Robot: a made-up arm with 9 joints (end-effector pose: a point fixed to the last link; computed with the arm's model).
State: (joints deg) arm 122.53 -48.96 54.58 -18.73 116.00 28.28 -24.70 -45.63 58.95
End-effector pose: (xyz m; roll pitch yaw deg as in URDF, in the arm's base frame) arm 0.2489 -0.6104 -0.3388 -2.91 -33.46 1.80
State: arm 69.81 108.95 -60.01 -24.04 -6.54 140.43 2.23 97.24 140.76
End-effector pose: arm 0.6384 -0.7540 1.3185 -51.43 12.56 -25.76
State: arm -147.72 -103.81 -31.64 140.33 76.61 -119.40 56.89 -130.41 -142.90
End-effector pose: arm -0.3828 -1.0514 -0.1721 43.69 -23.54 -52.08
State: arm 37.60 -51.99 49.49 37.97 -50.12 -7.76 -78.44 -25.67 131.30
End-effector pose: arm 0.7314 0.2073 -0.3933 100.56 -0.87 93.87
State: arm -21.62 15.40 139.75 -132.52 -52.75 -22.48 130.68 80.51 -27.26
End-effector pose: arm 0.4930 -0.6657 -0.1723 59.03 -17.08 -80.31
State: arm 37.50 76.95 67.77 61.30 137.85 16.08 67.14 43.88 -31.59
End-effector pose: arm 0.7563 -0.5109 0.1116 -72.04 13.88 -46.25
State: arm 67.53 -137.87 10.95 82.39 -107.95 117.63 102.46 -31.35 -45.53
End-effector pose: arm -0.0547 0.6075 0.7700 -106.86 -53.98 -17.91
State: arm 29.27 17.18 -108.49 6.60 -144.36 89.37 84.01 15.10 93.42
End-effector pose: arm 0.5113 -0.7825 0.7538 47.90 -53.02 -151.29
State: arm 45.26 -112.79 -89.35 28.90 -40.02 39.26 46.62 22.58 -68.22
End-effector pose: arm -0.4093 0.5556 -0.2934 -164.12 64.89 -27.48
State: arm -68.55 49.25 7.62 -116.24 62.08 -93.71 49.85 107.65 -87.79
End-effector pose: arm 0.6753 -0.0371 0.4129 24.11 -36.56 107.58
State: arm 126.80 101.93 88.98 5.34 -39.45 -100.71 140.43 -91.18 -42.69
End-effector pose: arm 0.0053 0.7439 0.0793 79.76 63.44 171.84
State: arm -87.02 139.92 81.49 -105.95 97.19 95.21 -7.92 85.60 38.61
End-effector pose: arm -0.6768 1.1358 -0.4522 110.42 3.51 89.43
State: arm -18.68 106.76 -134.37 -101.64 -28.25 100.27 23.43 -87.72 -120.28
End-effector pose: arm 0.3263 -0.8435 0.6606 -96.02 -20.07 -94.28
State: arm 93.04 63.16 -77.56 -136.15 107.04 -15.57 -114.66 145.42 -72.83
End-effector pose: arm 0.8162 0.4614 1.4907 -166.34 -78.81 -134.11
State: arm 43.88 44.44 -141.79 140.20 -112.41 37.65 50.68 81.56 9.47
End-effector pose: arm 0.4703 -0.0408 0.4033 -96.63 9.82 68.99
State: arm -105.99 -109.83 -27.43 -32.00 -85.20 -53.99 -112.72 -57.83 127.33
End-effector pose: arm 0.0383 0.0063 0.2009 127.55 -65.31 120.90
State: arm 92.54 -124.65 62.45 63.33 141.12 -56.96 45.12 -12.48 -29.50
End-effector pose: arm -0.1020 -0.1326 0.4860 99.38 -12.13 88.94
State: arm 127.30 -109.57 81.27 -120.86 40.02 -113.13 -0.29 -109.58 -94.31
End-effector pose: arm -0.3001 0.3712 0.1640 -124.54 62.71 39.83
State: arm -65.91 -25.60 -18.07 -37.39 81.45 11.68 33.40 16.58 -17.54
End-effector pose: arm 0.5419 0.0559 0.8643 94.91 -14.33 74.91
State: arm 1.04 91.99 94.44 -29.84 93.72 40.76 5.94 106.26 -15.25
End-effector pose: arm 0.2198 -1.1403 -0.9984 179.16 75.37 31.26
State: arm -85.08 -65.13 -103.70 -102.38 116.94 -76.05 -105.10 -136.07 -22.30
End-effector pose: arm 0.8147 -1.0022 -0.0423 -172.28 34.74 -126.33
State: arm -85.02 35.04 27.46 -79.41 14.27 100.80 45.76 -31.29 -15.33
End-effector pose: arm 0.3807 0.4560 -0.6330 164.17 56.87 -138.36
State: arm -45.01 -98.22 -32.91 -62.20 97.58 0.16 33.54 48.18 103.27
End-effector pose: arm -0.8781 -0.3441 0.7492 -160.97 15.44 174.08
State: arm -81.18 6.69 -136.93 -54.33 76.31 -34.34 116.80 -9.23 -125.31
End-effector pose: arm 0.6949 -0.7876 -0.8647 55.70 4.28 -19.70
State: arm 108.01 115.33 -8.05 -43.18 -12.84 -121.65 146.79 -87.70 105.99
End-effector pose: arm -0.1969 0.1061 0.2683 176.34 55.80 -88.48
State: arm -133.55 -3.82 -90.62 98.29 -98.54 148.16 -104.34 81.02 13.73
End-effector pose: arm -0.4208 0.5736 -0.6378 -26.96 28.71 -176.28
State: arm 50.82 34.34 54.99 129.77 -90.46 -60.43 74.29 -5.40 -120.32
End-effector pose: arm 0.5280 -0.3103 0.8983 -42.53 -1.67 38.55
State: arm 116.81 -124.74 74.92 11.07 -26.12 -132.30 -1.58 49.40 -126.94
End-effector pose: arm 0.3488 0.2241 -0.3399 -109.02 6.20 -25.38
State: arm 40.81 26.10 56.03 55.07 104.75 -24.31 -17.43 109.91 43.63
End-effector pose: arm 0.2862 -0.3981 -0.7400 179.20 70.29 -161.90
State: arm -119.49 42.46 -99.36 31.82 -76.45 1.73 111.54 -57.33 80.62
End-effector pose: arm 0.9067 0.1400 -0.6892 116.67 14.06 11.91
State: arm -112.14 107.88 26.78 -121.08 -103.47 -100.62 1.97 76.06 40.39
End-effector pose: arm -0.7750 0.3408 -0.9453 -29.33 -4.56 -147.65
